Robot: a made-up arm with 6 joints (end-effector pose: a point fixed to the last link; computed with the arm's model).
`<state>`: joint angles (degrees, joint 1 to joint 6).
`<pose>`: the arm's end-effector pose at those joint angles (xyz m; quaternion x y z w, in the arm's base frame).
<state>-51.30 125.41 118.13 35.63 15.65 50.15</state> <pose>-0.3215 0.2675 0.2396 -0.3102 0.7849 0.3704 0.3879</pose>
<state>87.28 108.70 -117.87 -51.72 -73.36 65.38</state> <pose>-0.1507 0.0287 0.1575 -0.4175 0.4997 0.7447 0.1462</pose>
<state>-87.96 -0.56 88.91 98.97 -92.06 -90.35</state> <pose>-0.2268 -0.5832 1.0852 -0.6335 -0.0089 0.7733 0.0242</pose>
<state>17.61 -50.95 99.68 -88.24 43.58 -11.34</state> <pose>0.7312 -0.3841 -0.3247 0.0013 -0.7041 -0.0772 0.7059</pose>
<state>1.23 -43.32 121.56 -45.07 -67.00 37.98</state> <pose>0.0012 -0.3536 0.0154 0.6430 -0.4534 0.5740 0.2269</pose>
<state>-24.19 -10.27 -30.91 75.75 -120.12 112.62</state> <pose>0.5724 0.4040 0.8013 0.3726 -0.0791 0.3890 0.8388</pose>
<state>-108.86 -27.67 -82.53 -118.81 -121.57 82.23</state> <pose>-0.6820 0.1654 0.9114 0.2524 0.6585 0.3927 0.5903</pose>
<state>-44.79 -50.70 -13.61 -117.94 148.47 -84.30</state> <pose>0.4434 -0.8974 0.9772 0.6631 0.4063 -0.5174 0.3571</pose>
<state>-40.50 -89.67 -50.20 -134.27 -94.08 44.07</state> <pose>-0.2118 -0.5567 0.7431 0.5698 0.5335 0.4456 0.4384</pose>
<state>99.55 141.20 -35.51 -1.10 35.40 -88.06</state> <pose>-0.1845 0.4171 -0.0236 0.7826 -0.5182 0.1411 0.3150</pose>
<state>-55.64 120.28 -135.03 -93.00 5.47 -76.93</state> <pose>-0.2852 0.3751 0.2886 0.8106 -0.0448 -0.5142 0.2765</pose>
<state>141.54 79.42 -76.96 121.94 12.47 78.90</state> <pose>-0.6404 0.7148 -0.1171 -0.1510 0.8917 -0.3162 0.2865</pose>
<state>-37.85 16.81 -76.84 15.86 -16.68 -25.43</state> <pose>0.6625 0.0286 0.1975 -0.4770 -0.5984 -0.0199 0.6434</pose>
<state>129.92 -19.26 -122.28 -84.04 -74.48 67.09</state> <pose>-0.2810 0.2748 -0.2822 0.2681 -0.5421 0.0821 0.7922</pose>
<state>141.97 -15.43 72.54 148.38 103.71 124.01</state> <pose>-0.1812 -0.0092 -0.8390 -0.0455 0.4694 0.0744 0.8787</pose>
